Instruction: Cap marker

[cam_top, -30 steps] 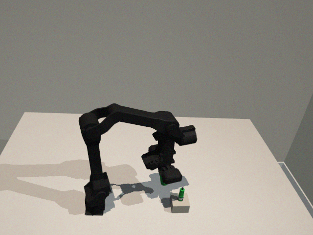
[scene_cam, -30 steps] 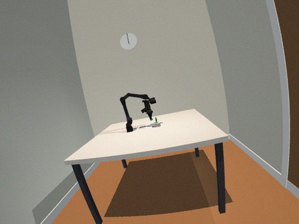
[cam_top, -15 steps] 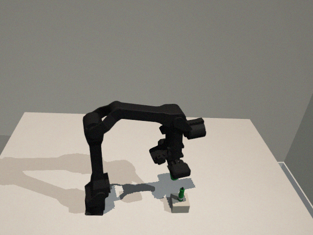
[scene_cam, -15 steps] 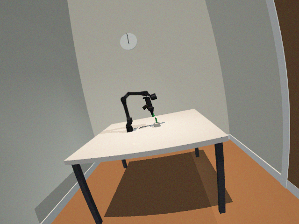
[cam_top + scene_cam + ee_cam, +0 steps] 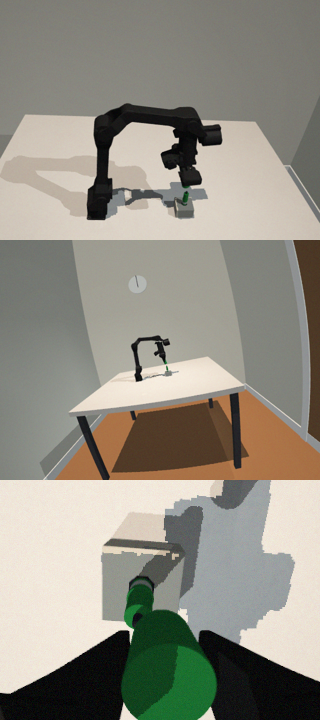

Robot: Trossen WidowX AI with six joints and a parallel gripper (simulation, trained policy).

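Right now my gripper tip is 12 cm above the pale holder block, 1 cm to the left of it and 1 cm short of it. Round my gripper tip: green cap 1 cm above.
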